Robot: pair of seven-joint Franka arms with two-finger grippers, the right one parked.
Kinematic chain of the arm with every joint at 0, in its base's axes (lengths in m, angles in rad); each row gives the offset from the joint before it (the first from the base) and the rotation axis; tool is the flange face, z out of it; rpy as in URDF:
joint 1: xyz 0 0 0.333 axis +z
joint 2: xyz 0 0 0 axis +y
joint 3: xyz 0 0 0.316 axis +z
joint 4: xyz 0.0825 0 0 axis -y
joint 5: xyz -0.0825 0 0.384 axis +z
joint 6: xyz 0 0 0 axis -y
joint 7: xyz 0.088 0 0 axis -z
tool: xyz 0 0 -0.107 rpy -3.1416 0 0
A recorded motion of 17 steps. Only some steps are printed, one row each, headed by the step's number.
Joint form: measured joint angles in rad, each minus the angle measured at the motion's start. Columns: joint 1, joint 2, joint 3, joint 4, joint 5, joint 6, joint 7.
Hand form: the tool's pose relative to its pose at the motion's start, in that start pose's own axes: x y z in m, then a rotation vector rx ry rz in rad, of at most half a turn. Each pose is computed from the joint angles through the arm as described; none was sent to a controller.
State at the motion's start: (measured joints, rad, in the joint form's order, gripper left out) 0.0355 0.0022 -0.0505 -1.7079 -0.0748 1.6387 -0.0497
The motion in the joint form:
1: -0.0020 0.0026 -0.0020 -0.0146 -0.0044 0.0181 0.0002
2: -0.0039 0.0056 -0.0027 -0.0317 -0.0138 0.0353 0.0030
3: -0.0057 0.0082 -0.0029 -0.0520 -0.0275 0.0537 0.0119
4: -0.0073 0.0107 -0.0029 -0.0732 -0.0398 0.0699 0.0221
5: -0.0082 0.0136 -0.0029 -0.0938 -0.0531 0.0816 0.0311
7: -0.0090 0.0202 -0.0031 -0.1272 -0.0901 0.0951 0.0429
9: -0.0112 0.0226 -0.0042 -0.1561 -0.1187 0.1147 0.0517
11: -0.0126 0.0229 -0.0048 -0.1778 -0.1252 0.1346 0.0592
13: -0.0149 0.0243 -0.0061 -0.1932 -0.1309 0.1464 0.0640
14: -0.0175 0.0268 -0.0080 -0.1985 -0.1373 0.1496 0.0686
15: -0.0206 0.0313 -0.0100 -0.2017 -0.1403 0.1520 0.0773
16: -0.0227 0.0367 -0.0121 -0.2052 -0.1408 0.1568 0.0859
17: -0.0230 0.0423 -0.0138 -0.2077 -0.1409 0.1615 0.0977
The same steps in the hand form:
1: 0.0017 0.0021 0.0069 -0.0042 0.0004 0.0025
2: 0.0032 0.0037 0.0153 -0.0132 -0.0030 0.0054
3: 0.0043 0.0053 0.0248 -0.0263 -0.0082 0.0126
4: 0.0049 0.0065 0.0349 -0.0379 -0.0161 0.0203
5: 0.0049 0.0073 0.0453 -0.0504 -0.0281 0.0256
7: 0.0043 0.0095 0.0634 -0.0856 -0.0552 0.0271
9: 0.0034 0.0125 0.0766 -0.1124 -0.0673 0.0285
11: 0.0028 0.0130 0.0855 -0.1178 -0.0692 0.0324
13: 0.0021 0.0147 0.0926 -0.1224 -0.0744 0.0363
14: 0.0019 0.0173 0.0963 -0.1281 -0.0793 0.0425
15: 0.0022 0.0200 0.1002 -0.1306 -0.0847 0.0542
16: 0.0029 0.0219 0.1046 -0.1309 -0.0888 0.0652
17: 0.0038 0.0227 0.1085 -0.1313 -0.0916 0.0775

